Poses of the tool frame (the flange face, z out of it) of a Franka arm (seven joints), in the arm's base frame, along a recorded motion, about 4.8 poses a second.
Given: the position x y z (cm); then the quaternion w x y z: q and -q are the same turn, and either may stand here.
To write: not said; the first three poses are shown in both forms.
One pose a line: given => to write
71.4 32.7 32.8 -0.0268 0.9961 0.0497 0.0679 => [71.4 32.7 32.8], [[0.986 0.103 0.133], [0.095 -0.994 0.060], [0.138 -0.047 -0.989]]
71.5 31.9 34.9 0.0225 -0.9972 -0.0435 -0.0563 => [71.5 31.9 34.9], [[0.990 0.089 0.110], [0.084 -0.995 0.050], [0.114 -0.040 -0.993]]
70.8 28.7 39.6 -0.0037 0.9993 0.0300 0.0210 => [70.8 28.7 39.6], [[0.997 0.060 0.042], [0.060 -0.998 0.009], [0.042 -0.006 -0.999]]
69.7 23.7 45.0 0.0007 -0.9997 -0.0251 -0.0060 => [69.7 23.7 45.0], [[0.999 0.050 0.012], [0.050 -0.999 0.002], [0.012 -0.001 -1.000]]
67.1 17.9 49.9 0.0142 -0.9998 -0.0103 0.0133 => [67.1 17.9 49.9], [[0.999 0.020 -0.027], [0.021 -0.999 0.028], [-0.026 -0.029 -0.999]]
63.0 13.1 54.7 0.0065 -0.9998 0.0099 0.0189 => [63.0 13.1 54.7], [[0.999 -0.020 -0.038], [-0.020 -1.000 0.013], [-0.038 -0.013 -0.999]]
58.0 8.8 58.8 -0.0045 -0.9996 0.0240 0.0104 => [58.0 8.8 58.8], [[0.999 -0.048 -0.021], [-0.048 -0.999 -0.008], [-0.021 0.009 -1.000]]
